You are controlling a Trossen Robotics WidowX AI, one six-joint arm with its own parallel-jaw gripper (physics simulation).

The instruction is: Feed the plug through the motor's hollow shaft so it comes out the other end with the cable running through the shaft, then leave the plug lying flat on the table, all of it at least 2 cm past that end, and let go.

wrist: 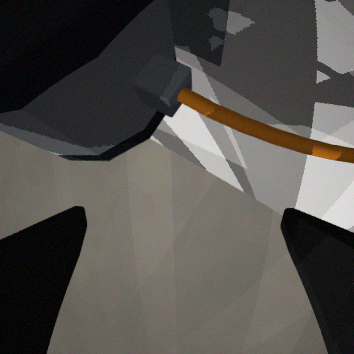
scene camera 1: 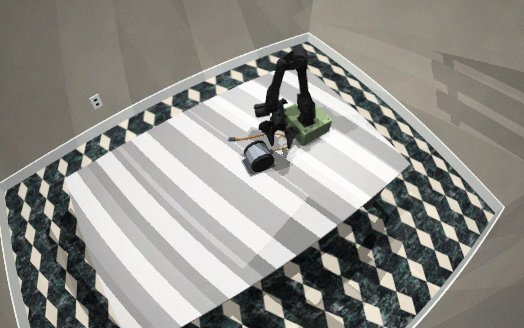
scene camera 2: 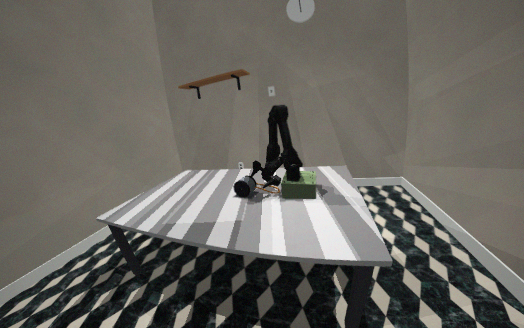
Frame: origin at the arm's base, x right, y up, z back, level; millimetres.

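Seen in the pictures: gripper, between the fingertips: point(wrist: 187, 219) point(scene camera 1: 280, 147) point(scene camera 2: 256, 182); arm's base, origin of its link: point(scene camera 1: 306, 120) point(scene camera 2: 293, 178).
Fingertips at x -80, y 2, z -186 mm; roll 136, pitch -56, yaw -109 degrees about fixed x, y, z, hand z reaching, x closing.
Pixels of each thing's top centre, then the offset from my fingertips to it. "pt": a spot on its surface instead. Level surfaces: height alone.
- motor, centre of its top: point(wrist: 12, 130) point(scene camera 1: 259, 149) point(scene camera 2: 244, 178) dz -87, dx +27, dy +12 mm
- plug, a spot on its surface: point(wrist: 162, 85) pt dz -28, dx +31, dy -35 mm
- grey piece, a spot on its surface: point(scene camera 1: 232, 139) pt dz -138, dx +194, dy -79 mm
- striped table, height of its surface: dy -90 mm
The motor point(scene camera 1: 258, 156) point(scene camera 2: 244, 186), a grey cylinder with black ends, lies on its side on the table; in the wrist view its dark body point(wrist: 100, 125) fills the upper left. A small dark grey block, apparently the plug point(wrist: 162, 85), sits at the cable's end beside the motor; I cannot tell whether it is in the shaft. The orange cable point(scene camera 1: 250, 136) point(scene camera 2: 270, 189) point(wrist: 250, 125) loops under my gripper; its other end has a grey piece point(scene camera 1: 232, 139). My gripper point(scene camera 1: 280, 145) point(wrist: 187, 219) is open and empty, just beside the motor on the robot-base side.
The green base block point(scene camera 1: 314, 131) point(scene camera 2: 299, 189) carries the arm and stands right beside the gripper. The striped table point(scene camera 1: 200, 240) point(scene camera 2: 200, 225) stands on a patterned floor. A brown wall shelf point(scene camera 2: 215, 79) and a clock point(scene camera 2: 300, 9) are on the far wall.
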